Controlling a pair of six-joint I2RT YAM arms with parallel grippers.
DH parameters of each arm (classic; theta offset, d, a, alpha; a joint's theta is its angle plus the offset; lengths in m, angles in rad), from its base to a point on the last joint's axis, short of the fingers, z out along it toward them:
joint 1: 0 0.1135 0.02 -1.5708
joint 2: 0 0 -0.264 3.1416
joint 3: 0.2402 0 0.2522 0
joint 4: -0.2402 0 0.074 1.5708
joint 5: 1.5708 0 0 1.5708
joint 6: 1.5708 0.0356 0 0
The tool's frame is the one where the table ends.
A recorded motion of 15 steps. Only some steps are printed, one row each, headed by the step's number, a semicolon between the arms.
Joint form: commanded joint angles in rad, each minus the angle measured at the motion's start. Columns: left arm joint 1, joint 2, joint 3, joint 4, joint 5, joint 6; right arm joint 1, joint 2, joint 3, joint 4, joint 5, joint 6.
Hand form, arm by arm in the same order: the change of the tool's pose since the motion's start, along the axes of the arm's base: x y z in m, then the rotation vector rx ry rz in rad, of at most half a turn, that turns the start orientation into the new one. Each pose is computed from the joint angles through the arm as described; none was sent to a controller.
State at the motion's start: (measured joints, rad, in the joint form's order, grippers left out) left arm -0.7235 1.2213 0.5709 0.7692 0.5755 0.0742; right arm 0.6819 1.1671 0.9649 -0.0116 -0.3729 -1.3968
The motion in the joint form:
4: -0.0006 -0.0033 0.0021 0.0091 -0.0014 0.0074; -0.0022 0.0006 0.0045 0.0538 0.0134 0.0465
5: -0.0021 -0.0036 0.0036 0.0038 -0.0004 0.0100; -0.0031 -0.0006 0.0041 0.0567 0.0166 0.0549
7: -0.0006 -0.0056 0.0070 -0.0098 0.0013 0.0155; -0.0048 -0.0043 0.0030 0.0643 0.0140 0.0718
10: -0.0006 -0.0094 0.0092 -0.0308 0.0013 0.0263; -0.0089 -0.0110 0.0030 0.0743 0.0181 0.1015
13: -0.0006 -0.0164 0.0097 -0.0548 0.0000 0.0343; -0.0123 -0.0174 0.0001 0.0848 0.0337 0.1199
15: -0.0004 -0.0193 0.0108 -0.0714 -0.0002 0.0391; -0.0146 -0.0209 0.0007 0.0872 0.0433 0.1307
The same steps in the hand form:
4: -0.0004 0.0002 0.0024 -0.0078 -0.0178 0.0016; 0.0018 0.0001 0.0071 0.0571 -0.0066 -0.0234
5: -0.0006 -0.0002 0.0025 -0.0047 -0.0178 -0.0007; 0.0019 -0.0003 0.0076 0.0632 -0.0027 -0.0288
7: -0.0003 0.0000 0.0027 0.0023 -0.0171 -0.0003; 0.0015 -0.0011 0.0089 0.0782 0.0042 -0.0304
10: -0.0004 0.0001 0.0022 0.0151 -0.0162 0.0006; 0.0012 -0.0029 0.0117 0.1031 0.0161 -0.0427
13: -0.0010 0.0007 0.0016 0.0281 -0.0114 0.0024; 0.0012 -0.0048 0.0133 0.1201 0.0188 -0.0637
15: -0.0011 0.0009 0.0009 0.0377 -0.0066 0.0030; 0.0012 -0.0060 0.0147 0.1291 0.0217 -0.0768

